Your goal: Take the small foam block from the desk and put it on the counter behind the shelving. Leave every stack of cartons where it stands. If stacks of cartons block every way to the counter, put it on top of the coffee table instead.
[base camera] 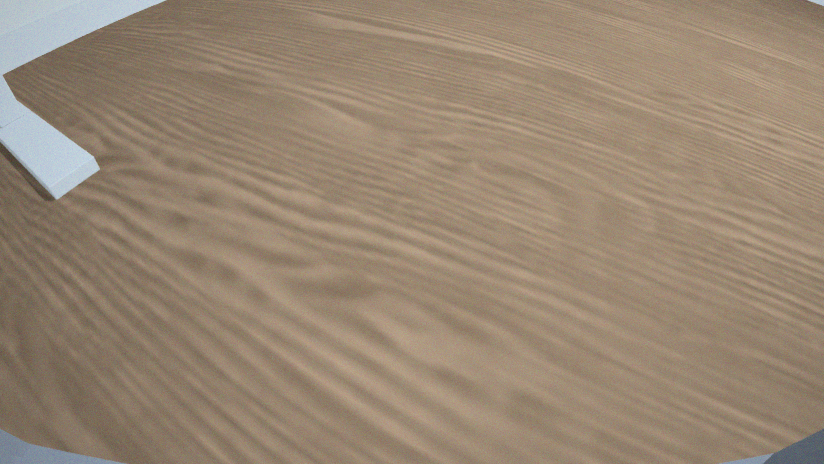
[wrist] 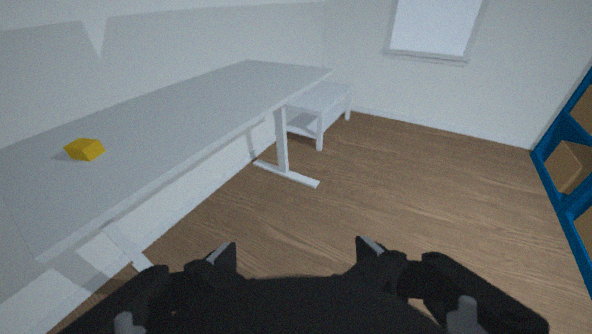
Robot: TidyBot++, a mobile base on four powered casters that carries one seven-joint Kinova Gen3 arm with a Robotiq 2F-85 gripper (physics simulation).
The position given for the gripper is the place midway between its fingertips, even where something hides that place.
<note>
In view: the gripper [wrist: 296, 253], a white desk [wrist: 149, 139] and a low white coffee table [wrist: 318, 106].
</note>
